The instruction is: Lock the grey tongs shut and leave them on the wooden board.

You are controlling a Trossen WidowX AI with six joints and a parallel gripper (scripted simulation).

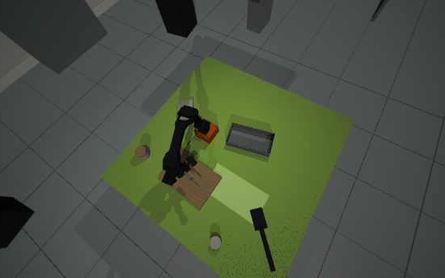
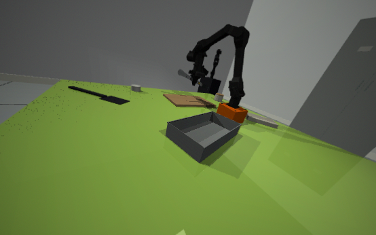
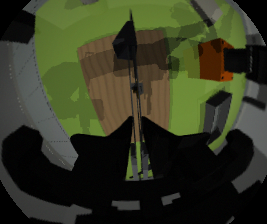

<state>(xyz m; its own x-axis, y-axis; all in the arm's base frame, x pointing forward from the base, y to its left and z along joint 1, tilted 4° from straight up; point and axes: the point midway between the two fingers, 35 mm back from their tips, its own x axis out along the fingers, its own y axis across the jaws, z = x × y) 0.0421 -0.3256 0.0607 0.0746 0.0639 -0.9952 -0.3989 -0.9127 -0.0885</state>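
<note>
Right now the wooden board is 12 cm below my gripper tip. The rest, counted from my gripper tip: flat block: 44 cm to the left, 28 cm behind, 11 cm below; brown-topped cylinder: 38 cm behind, 9 cm below, 1 cm to the left; roasting tin: 40 cm to the left, 27 cm ahead, 10 cm below.
</note>
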